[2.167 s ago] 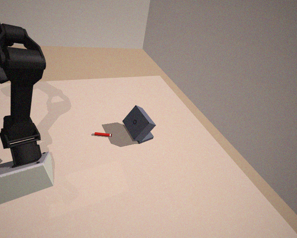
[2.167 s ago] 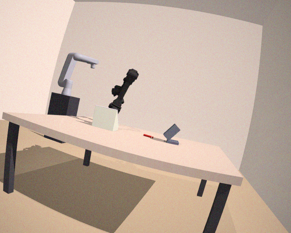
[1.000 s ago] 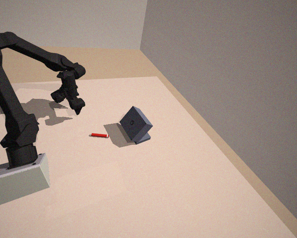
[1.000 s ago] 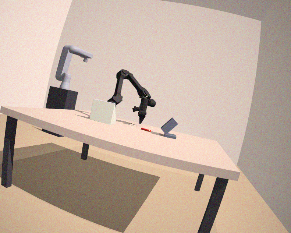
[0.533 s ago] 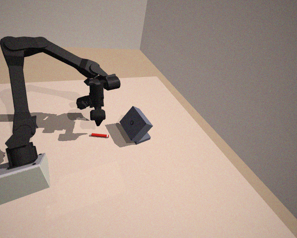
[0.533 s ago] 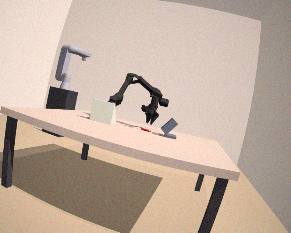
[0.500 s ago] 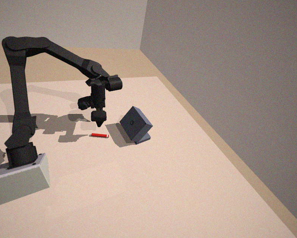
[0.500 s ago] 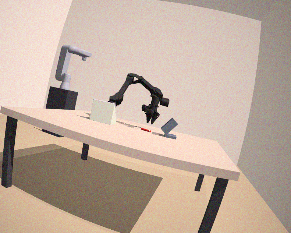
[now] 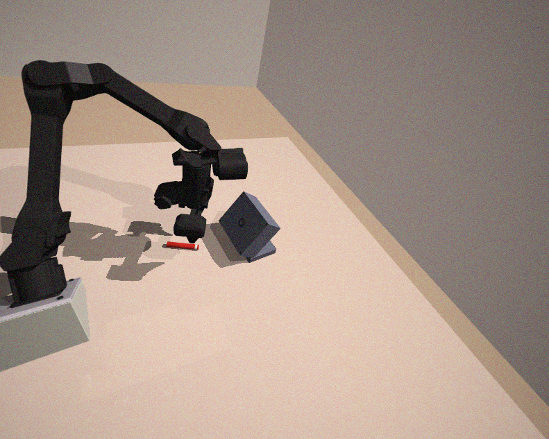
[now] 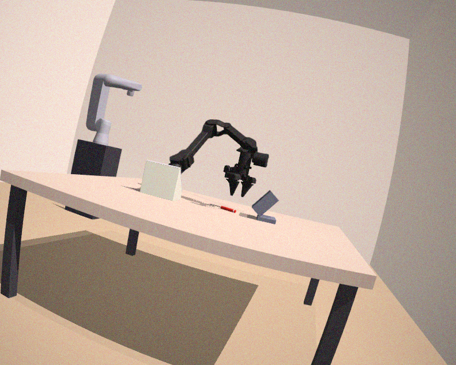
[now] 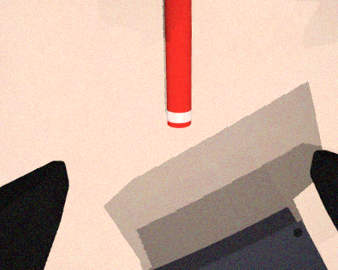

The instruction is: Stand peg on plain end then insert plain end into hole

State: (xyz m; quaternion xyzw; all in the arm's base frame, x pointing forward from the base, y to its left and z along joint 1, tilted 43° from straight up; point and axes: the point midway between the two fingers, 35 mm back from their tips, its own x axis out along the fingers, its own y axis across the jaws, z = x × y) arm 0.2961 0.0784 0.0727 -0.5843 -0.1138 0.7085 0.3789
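The red peg lies 10 mm behind my gripper tip and 70 mm below it. The rest, counted from my gripper tip: grey-blue sloped panel 140 mm ahead, 20 mm to the right; panel foot 160 mm ahead, 20 mm to the right, 70 mm below.
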